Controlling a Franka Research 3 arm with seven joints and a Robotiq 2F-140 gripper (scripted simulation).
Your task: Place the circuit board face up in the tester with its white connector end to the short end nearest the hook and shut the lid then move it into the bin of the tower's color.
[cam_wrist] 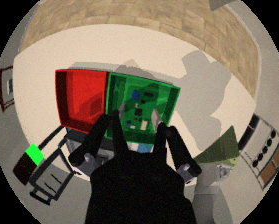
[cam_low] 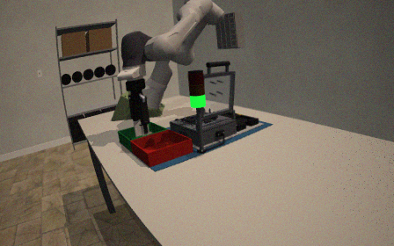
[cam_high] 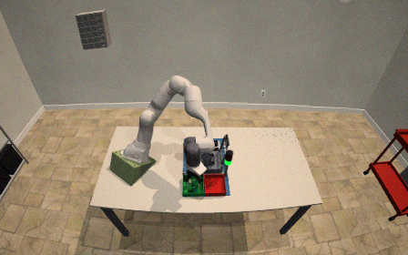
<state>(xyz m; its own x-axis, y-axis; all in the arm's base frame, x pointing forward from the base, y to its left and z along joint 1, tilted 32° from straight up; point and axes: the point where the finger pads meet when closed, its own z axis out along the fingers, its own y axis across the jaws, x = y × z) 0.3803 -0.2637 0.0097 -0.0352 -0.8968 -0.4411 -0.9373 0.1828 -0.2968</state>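
Right now my hand is 2 cm above the green bin. From my hand the other things lie so: plate 20 cm to the left, 12 cm ahead, 3 cm above; red bin 15 cm ahead, 2 cm below, 1 cm to the right; green circuit board 2 cm below.
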